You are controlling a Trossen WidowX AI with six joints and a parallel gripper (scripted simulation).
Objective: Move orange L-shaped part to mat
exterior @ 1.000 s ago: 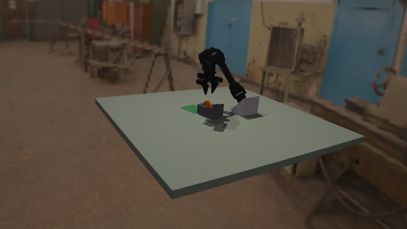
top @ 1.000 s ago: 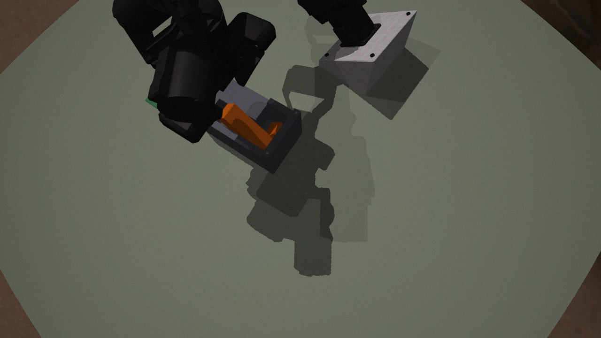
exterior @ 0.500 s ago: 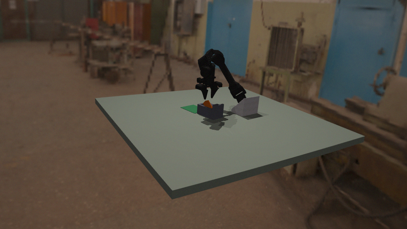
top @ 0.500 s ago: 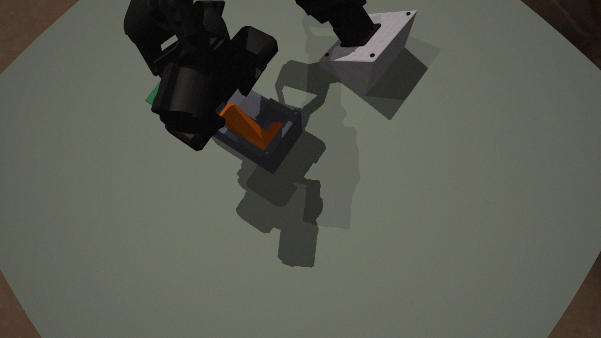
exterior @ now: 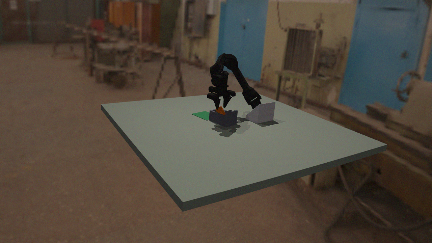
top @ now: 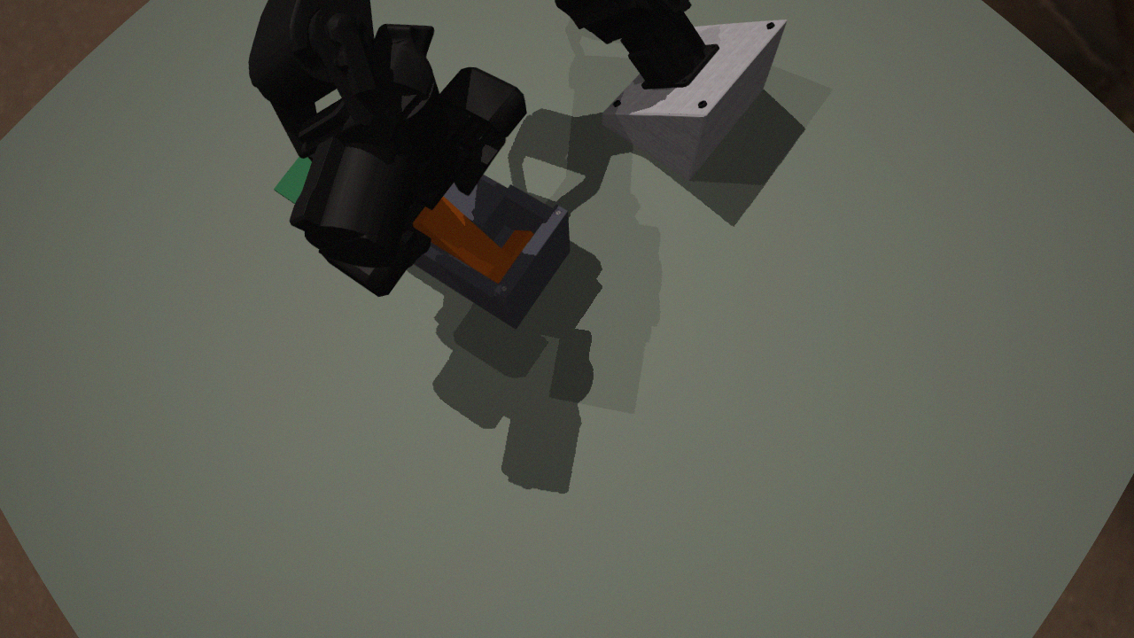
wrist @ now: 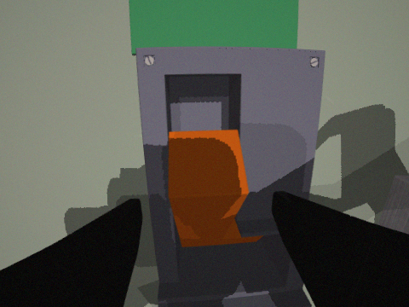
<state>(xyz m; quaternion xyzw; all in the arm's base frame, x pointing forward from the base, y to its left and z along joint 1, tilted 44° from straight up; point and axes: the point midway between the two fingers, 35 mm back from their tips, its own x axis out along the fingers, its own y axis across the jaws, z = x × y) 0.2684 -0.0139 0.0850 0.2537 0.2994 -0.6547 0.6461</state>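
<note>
Right now my gripper tip is 50 mm above the orange L-shaped part, 30 mm to the right of it and 20 mm past it. From my gripper tip the other things lie so: green mat (150 mm to the right, 100 mm below, 10 mm behind).
</note>
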